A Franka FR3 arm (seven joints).
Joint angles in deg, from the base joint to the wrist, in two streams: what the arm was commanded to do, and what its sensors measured. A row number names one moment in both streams.
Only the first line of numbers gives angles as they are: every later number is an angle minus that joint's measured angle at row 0.
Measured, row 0:
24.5, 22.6, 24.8, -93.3, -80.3, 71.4, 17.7
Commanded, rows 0 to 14:
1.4, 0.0, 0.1, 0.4, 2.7, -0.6, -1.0
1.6, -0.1, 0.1, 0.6, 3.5, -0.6, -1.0
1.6, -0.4, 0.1, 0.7, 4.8, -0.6, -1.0
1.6, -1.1, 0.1, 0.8, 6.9, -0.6, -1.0
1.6, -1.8, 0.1, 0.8, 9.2, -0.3, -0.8
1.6, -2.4, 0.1, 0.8, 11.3, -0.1, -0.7
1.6, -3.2, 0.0, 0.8, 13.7, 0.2, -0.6
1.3, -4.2, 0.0, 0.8, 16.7, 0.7, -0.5
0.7, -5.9, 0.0, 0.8, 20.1, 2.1, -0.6
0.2, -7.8, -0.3, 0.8, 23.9, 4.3, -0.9
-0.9, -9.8, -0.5, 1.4, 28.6, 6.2, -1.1
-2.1, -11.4, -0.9, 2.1, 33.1, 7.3, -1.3
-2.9, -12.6, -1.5, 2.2, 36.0, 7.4, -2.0
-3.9, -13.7, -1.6, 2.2, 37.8, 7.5, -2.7
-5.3, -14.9, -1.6, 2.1, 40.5, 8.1, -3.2
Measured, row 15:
-1.0, -10.6, -1.4, 2.8, 33.0, 5.3, -0.6
